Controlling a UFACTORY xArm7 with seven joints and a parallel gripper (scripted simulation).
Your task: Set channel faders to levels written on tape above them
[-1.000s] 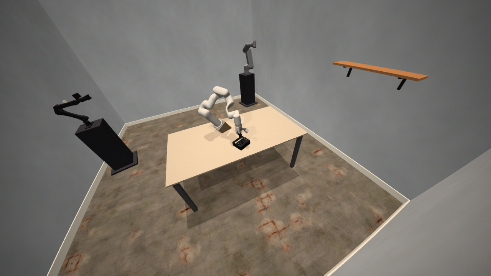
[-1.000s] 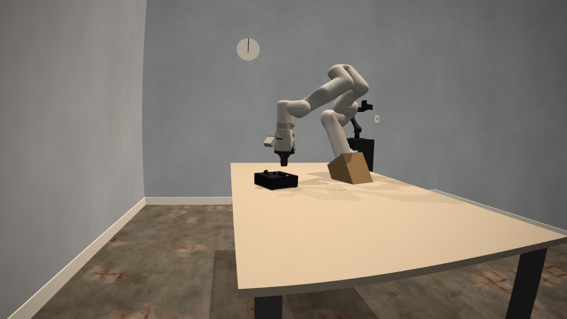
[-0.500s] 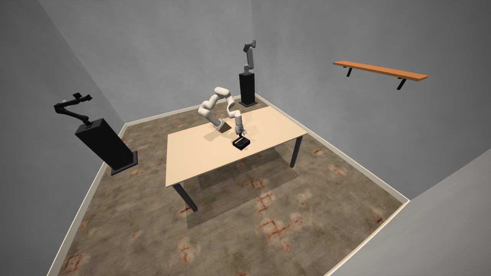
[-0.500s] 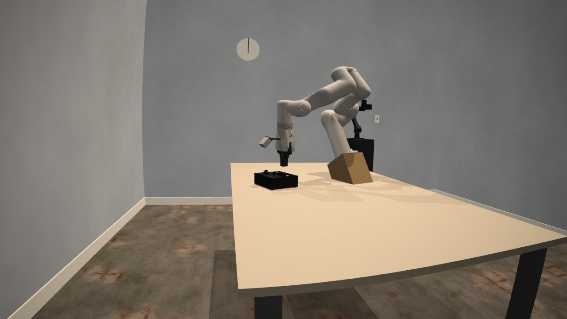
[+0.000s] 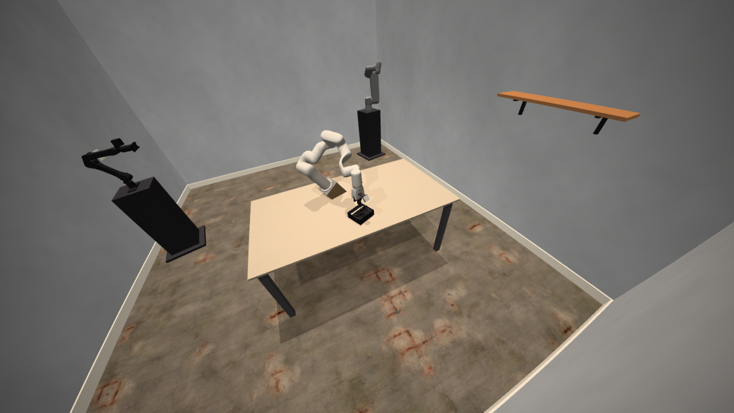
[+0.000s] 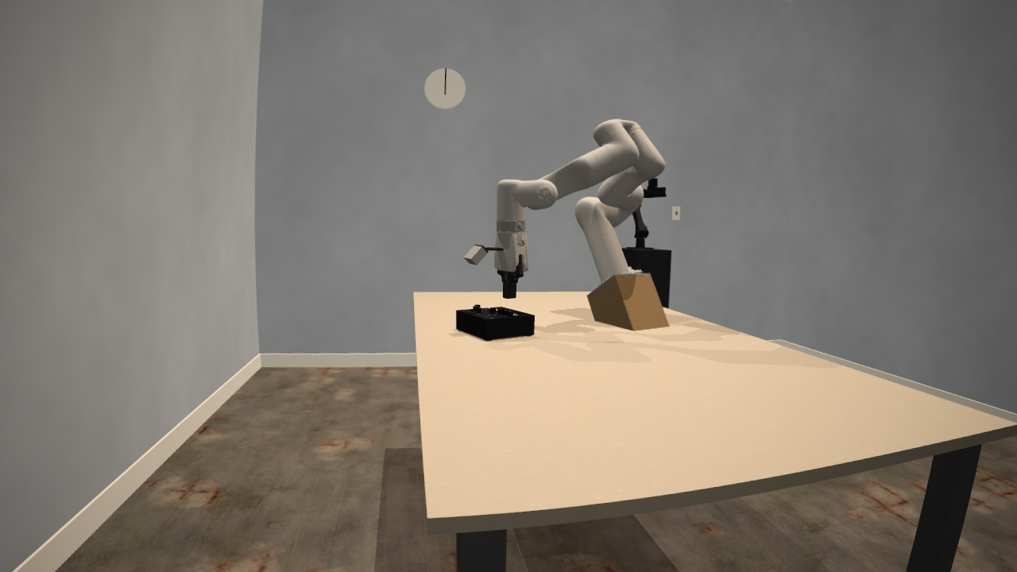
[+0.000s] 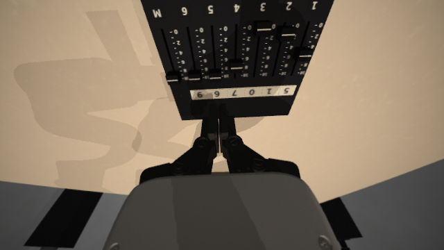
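The channel 5 fader cap lies 5 cm below my hand, 3 cm ahead of it and 1 cm to the left of it. From my hand the other things lie so: master fader cap: 5 cm to the left, 5 cm below, 2 cm ahead; channel 4 fader cap: 5 cm below, 4 cm ahead, 1 cm to the right; channel 6 fader cap: 5 cm below, 3 cm to the left, 2 cm ahead.
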